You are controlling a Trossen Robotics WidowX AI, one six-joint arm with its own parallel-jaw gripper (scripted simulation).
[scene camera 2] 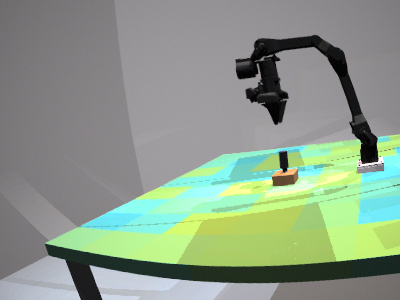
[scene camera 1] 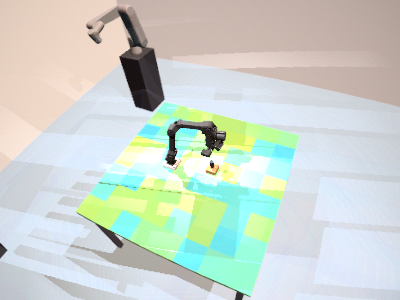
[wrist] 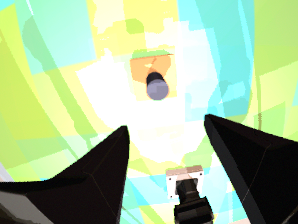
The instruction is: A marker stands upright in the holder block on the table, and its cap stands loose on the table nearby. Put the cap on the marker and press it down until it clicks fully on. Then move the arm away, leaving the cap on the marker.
Observation:
In view: the gripper [scene camera 2: 278, 123].
The gripper shows as well in the wrist view [wrist: 166, 125].

